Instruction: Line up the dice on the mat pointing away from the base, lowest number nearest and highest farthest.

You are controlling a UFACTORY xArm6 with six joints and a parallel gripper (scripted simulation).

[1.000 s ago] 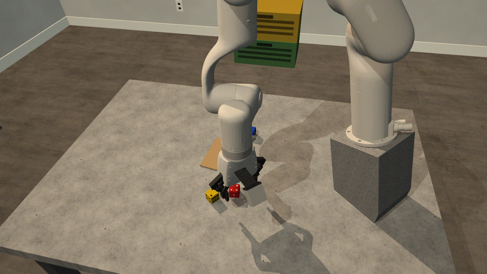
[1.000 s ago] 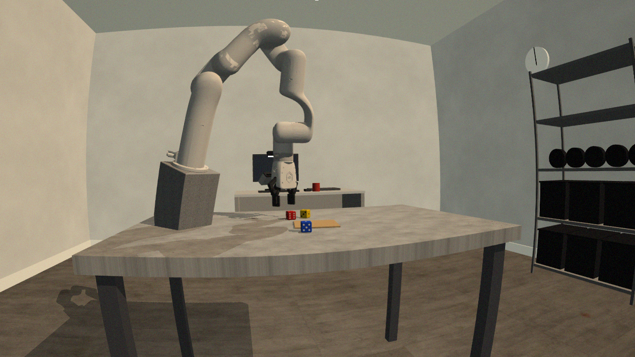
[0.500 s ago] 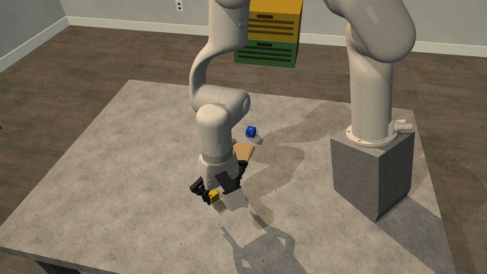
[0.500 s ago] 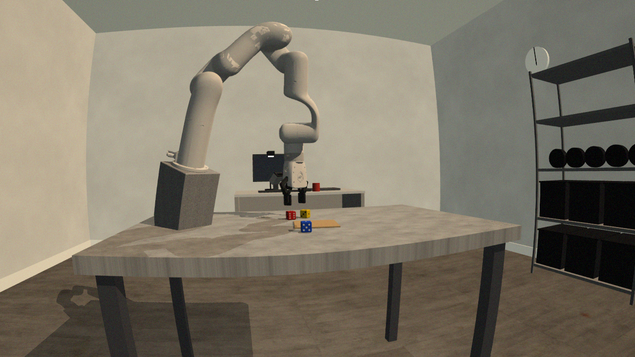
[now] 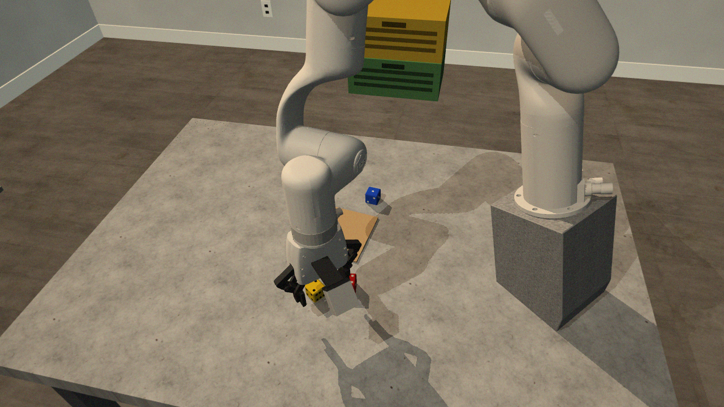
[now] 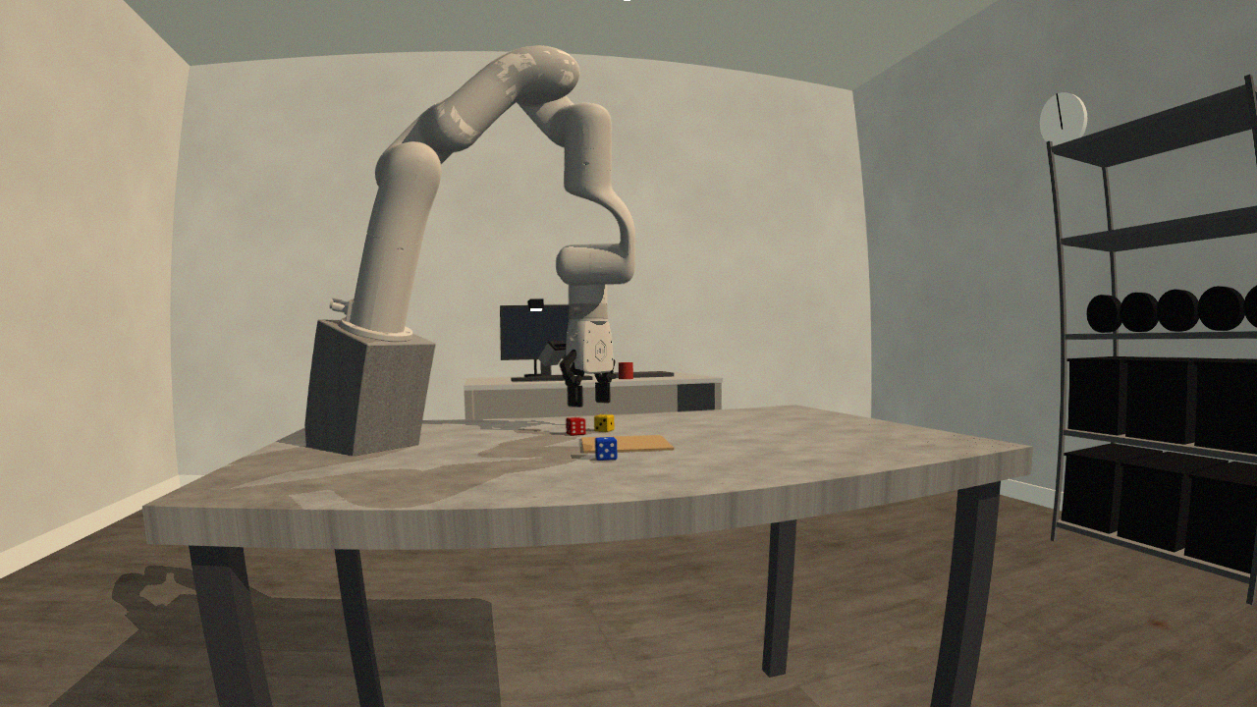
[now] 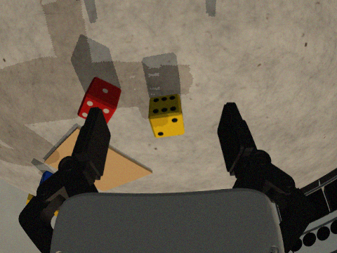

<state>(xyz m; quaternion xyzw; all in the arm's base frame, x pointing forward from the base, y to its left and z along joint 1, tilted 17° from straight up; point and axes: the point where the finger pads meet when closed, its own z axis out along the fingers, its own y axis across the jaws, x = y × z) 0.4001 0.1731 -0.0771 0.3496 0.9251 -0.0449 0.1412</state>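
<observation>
Now: hand 20 mm short of the yellow die, 20 mm to the left of it and 40 mm above it. Also, from my hand: red die (30 mm behind, 50 mm to the right, 40 mm below); then blue die (20 mm behind, 310 mm to the right, 40 mm below); then mat (30 mm ahead, 190 mm to the right, 60 mm below).
</observation>
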